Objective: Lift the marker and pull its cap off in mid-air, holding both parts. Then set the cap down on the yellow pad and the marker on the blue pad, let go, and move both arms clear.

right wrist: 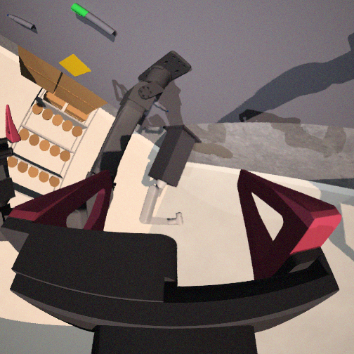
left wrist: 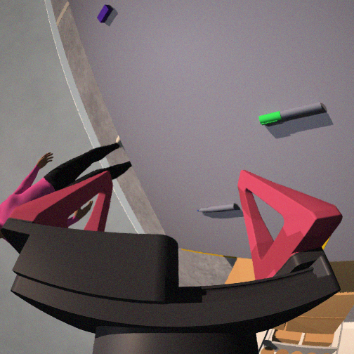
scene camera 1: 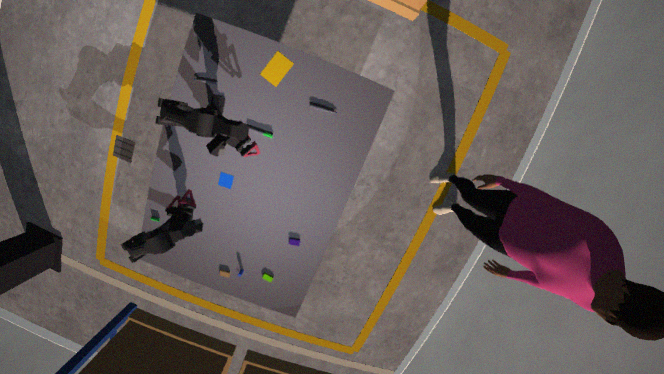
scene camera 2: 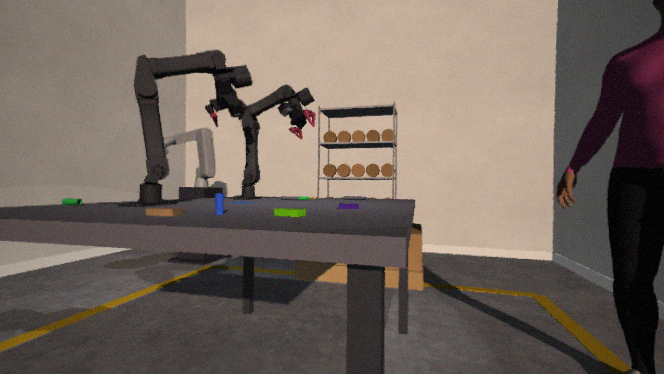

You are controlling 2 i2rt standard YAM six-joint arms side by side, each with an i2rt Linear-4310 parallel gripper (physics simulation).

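Places are measured from the left arm's base along level axes (x ahead, y left, z up), in metres.
Where they show: left gripper, fingertip midpoint: [scene camera 1: 253, 145] [scene camera 2: 307, 132]; right gripper, fingertip midpoint: [scene camera 1: 184, 193] [scene camera 2: 228, 122]; left arm's base at its link origin: [scene camera 2: 248, 199]; right arm's base at its link origin: [scene camera 2: 150, 205].
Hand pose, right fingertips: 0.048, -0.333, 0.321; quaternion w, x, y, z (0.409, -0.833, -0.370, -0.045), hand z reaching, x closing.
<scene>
Things, the pixels of their top centre, and the offset from my right fingertips, as dx, dy, dz.
- marker at its top centre: [scene camera 1: 259, 131] +0.203, +0.304, -0.303
- yellow pad at its top centre: [scene camera 1: 276, 68] +0.218, +0.634, -0.321
- blue pad at its top centre: [scene camera 2: 242, 202] [scene camera 1: 225, 180] +0.064, +0.000, -0.321
- grey pen at its top centre: [scene camera 1: 323, 109] [scene camera 2: 356, 196] +0.498, +0.493, -0.303
- green cylinder at its top centre: [scene camera 2: 71, 198] [scene camera 1: 154, 219] -0.336, -0.339, -0.300
- purple block at its top centre: [scene camera 2: 348, 203] [scene camera 1: 294, 242] +0.512, -0.259, -0.306
- orange block at its top centre: [scene camera 2: 164, 208] [scene camera 1: 224, 274] +0.136, -0.585, -0.306
- upright blue cylinder at its top centre: [scene camera 2: 219, 193] +0.236, -0.539, -0.273
- lime block at its top centre: [scene camera 2: 290, 209] [scene camera 1: 267, 278] +0.401, -0.537, -0.306
The marker [scene camera 1: 257, 128] [left wrist: 302, 111] [right wrist: 101, 25] lies on the table, grey with its green cap [scene camera 1: 268, 135] [scene camera 2: 303, 198] [left wrist: 270, 118] [right wrist: 79, 10] on. The yellow pad [scene camera 1: 277, 69] [right wrist: 75, 65] lies above it in scene camera 1. The blue pad [scene camera 1: 226, 180] [scene camera 2: 241, 202] lies below and left of the marker there. My left gripper [scene camera 1: 252, 149] [scene camera 2: 303, 126] [left wrist: 174, 177] is open and empty, high above the table near the marker. My right gripper [scene camera 1: 181, 200] [scene camera 2: 214, 119] [right wrist: 174, 176] is open and empty, raised above the table, left of the blue pad in scene camera 1.
A grey pen [scene camera 1: 322, 104] [left wrist: 219, 208] lies right of the yellow pad; another [scene camera 1: 205, 77] lies by the left arm's base. A green cylinder [scene camera 1: 155, 218] [scene camera 2: 72, 201], purple block [scene camera 1: 294, 241] [scene camera 2: 348, 206], orange block [scene camera 1: 224, 273], upright blue cylinder [scene camera 2: 220, 204] and lime block [scene camera 1: 268, 277] [scene camera 2: 290, 212] are on the table.
</scene>
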